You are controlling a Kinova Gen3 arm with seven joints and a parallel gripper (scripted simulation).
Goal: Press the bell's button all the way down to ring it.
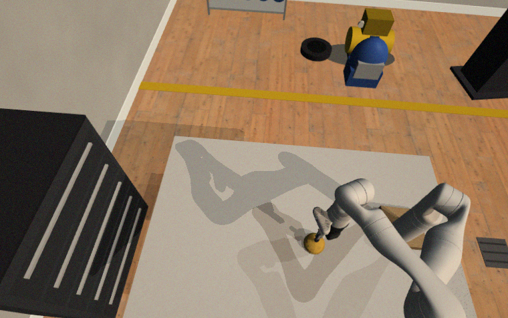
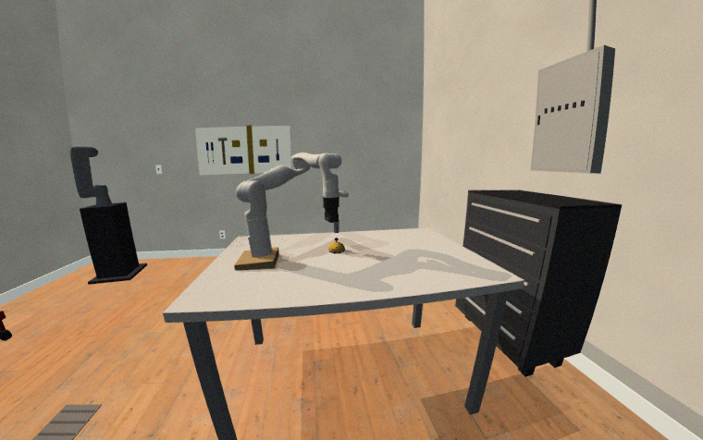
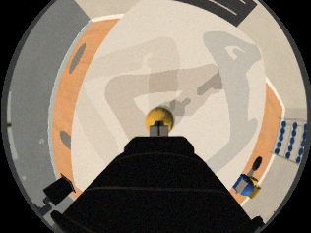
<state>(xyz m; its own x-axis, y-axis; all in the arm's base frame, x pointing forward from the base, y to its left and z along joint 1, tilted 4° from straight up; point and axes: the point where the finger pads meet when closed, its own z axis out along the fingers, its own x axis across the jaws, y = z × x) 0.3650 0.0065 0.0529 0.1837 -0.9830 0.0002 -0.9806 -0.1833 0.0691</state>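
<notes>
My gripper is now 7 cm above the yellow dome bell.
</notes>
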